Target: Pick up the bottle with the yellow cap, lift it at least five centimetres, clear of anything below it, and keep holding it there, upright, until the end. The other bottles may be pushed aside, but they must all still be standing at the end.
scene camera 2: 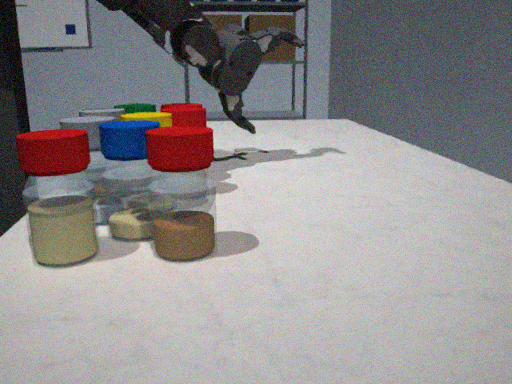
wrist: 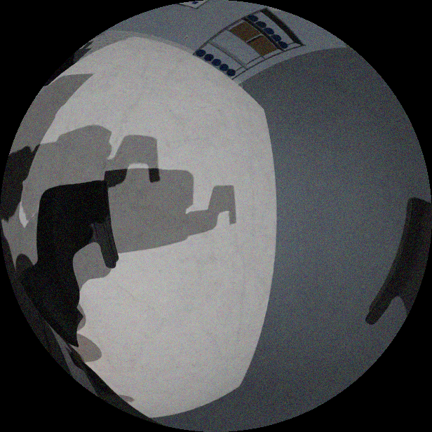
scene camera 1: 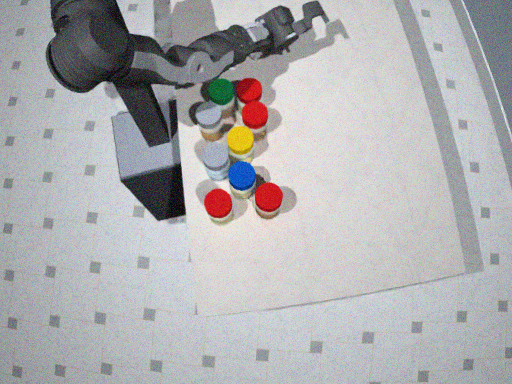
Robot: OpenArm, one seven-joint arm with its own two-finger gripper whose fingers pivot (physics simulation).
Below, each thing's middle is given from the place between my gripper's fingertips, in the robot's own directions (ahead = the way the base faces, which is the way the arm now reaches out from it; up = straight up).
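The dark pedestal point(scene camera 1: 160, 191) is 60 cm below my hand, 40 cm behind it and 4 cm to the right of it; going by their middles, it is the farthest from my hand of the things named here. As for the yellow-capped bottle point(scene camera 1: 240, 139), that is 20 cm behind my hand, 23 cm to the right of it and 7 cm below it. The blue-capped bottle point(scene camera 2: 126, 176) is 7 cm below my hand too, 22 cm behind it and 30 cm to the right of it. And with the green-capped bottle point(scene camera 1: 221, 92), I find my hand 7 cm above it, 11 cm to the left of it and 22 cm past it.
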